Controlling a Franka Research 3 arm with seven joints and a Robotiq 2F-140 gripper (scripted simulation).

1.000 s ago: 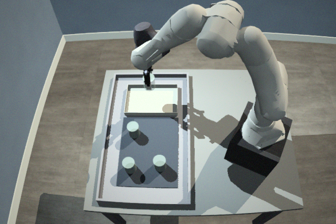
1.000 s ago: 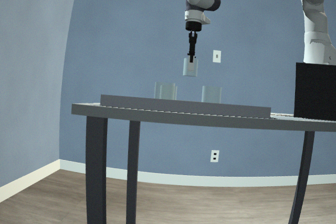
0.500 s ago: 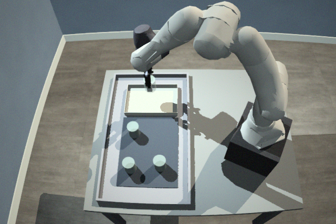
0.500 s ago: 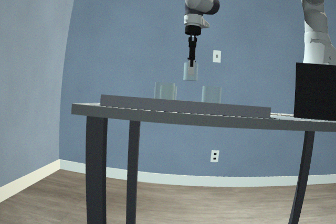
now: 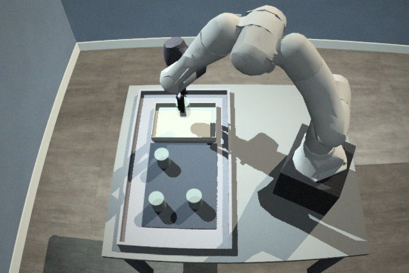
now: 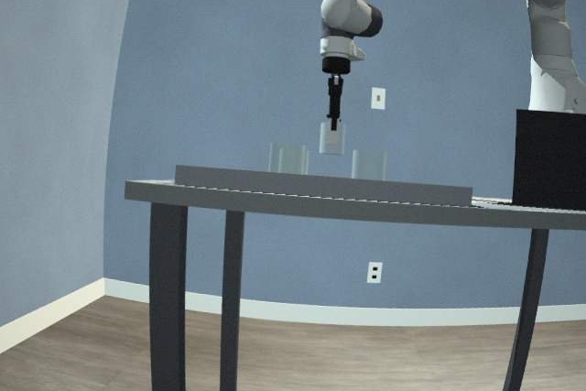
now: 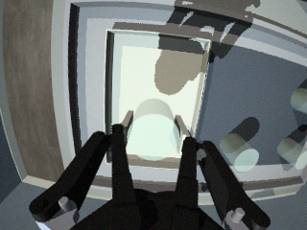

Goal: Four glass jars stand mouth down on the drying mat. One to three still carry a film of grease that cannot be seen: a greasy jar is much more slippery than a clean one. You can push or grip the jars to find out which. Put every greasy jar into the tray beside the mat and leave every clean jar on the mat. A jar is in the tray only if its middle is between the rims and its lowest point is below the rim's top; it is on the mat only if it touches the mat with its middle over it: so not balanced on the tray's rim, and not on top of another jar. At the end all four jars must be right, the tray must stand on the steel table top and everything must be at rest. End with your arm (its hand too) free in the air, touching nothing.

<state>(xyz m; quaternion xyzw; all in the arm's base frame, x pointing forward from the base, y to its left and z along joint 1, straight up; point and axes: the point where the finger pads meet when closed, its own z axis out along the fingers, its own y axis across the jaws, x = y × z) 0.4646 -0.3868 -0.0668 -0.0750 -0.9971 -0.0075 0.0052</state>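
My gripper is now 13 cm above the pale tray. Round my hand: steel table top 5 cm ahead, 20 cm to the left, 14 cm below; dark drying mat 5 cm ahead, 31 cm to the left, 14 cm below.
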